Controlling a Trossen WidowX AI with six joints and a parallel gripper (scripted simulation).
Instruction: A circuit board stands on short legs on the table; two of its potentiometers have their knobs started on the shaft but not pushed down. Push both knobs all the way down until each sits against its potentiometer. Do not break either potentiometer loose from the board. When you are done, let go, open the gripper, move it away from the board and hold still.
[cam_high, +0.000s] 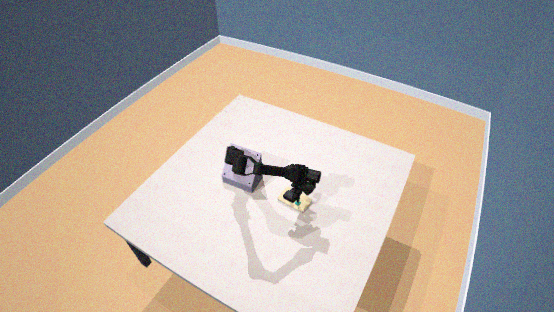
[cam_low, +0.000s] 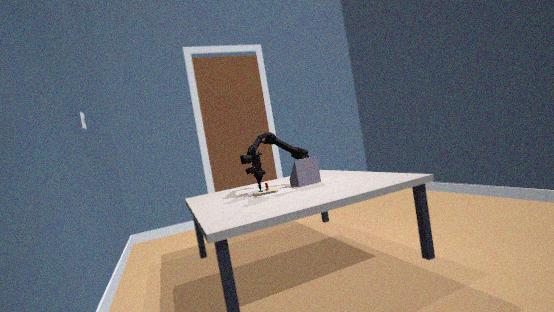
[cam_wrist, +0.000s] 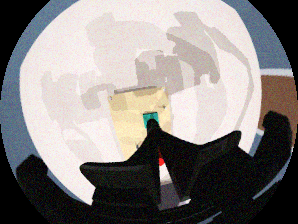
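Now: the dark knob 1 cm below my gripper tip. The rest, counted from my gripper tip: red knob: 5 cm behind, 1 cm to the left, 1 cm below.
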